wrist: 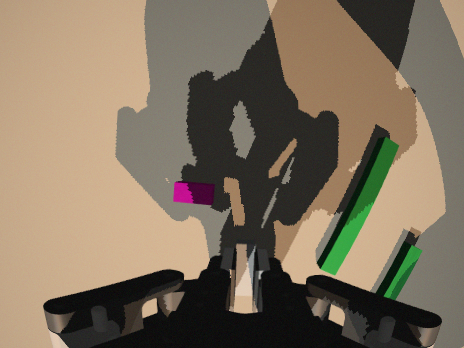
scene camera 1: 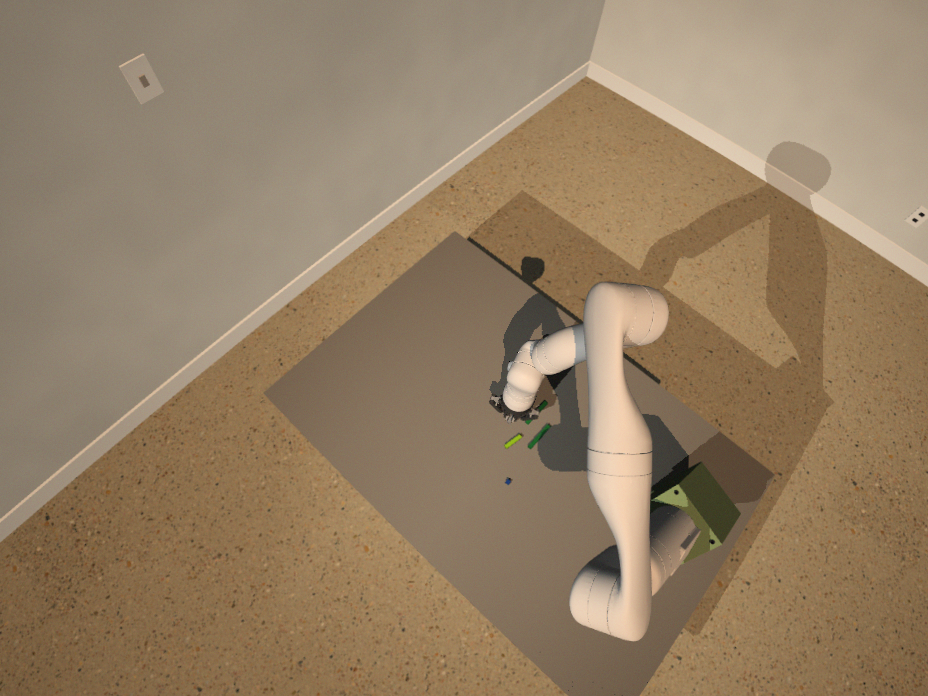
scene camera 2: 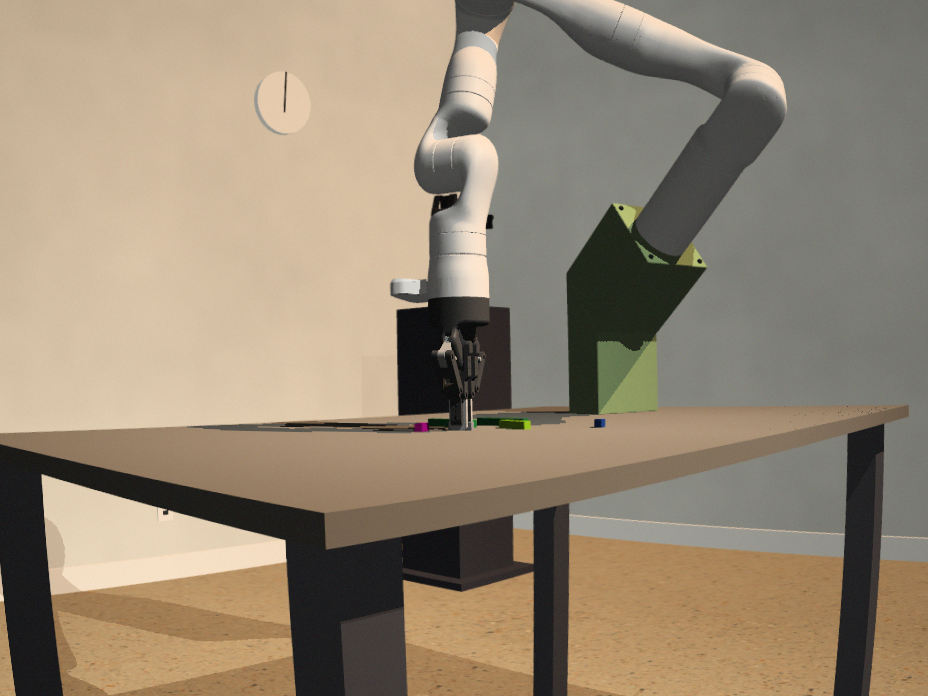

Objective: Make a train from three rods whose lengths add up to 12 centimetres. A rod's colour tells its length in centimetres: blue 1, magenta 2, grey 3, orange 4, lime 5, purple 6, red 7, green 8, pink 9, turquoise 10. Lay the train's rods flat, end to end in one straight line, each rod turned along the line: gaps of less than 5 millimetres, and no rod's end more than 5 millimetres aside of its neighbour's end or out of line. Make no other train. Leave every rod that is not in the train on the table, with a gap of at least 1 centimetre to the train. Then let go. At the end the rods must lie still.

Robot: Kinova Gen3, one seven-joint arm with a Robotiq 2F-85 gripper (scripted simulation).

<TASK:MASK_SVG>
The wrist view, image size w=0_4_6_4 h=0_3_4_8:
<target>my gripper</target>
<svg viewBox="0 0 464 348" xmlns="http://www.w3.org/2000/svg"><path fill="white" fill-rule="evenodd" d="M43 305L53 348L433 348L442 323L441 317L435 313L375 294L329 276L313 275L307 277L306 284L294 283L290 275L283 271L280 260L277 258L268 259L266 249L255 249L253 313L233 312L236 285L236 248L225 248L223 256L215 255L210 258L207 266L208 269L202 270L198 279L184 280L184 274L181 271L172 269L160 270L111 285L50 299ZM331 304L343 310L345 314L343 326L329 320ZM157 298L157 313L143 318L143 305L147 301Z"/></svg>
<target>green rod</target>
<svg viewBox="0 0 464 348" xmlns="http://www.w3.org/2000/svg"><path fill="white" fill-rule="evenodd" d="M422 250L404 241L375 294L396 300L418 261Z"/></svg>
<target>magenta rod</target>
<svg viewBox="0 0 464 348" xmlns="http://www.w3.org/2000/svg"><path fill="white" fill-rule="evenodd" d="M174 183L174 202L203 205L213 204L215 184L185 181Z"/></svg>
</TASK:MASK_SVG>
